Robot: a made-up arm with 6 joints.
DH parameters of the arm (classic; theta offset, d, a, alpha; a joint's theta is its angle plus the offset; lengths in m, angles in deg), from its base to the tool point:
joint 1: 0 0.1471 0 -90
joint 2: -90 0 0.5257 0
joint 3: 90 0.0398 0 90
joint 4: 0 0.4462 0 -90
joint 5: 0 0 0 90
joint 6: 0 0.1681 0 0
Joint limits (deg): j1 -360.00..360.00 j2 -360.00..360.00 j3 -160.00..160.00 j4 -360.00..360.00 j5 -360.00..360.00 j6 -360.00..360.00
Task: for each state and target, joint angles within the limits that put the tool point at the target. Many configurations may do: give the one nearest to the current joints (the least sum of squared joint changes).
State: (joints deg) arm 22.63 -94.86 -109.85 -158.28 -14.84 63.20
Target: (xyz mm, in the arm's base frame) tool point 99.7 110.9 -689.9
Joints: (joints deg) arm 24.41 -143.84 -87.88 -156.99 -17.71 63.20
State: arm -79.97 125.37 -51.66 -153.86 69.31 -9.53
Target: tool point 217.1 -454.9 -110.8
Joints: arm -63.00 166.91 -90.18 -161.61 94.55 -9.53
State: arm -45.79 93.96 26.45 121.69 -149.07 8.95
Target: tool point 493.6 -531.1 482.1
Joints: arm -45.84 55.83 20.06 119.98 -157.52 8.95
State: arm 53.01 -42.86 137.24 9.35 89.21 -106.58
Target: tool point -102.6 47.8 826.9
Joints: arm 52.94 -51.00 82.85 26.40 71.50 -106.58
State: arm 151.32 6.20 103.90 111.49 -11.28 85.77
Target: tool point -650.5 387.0 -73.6
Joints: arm 147.88 55.32 91.93 111.08 -7.94 85.77
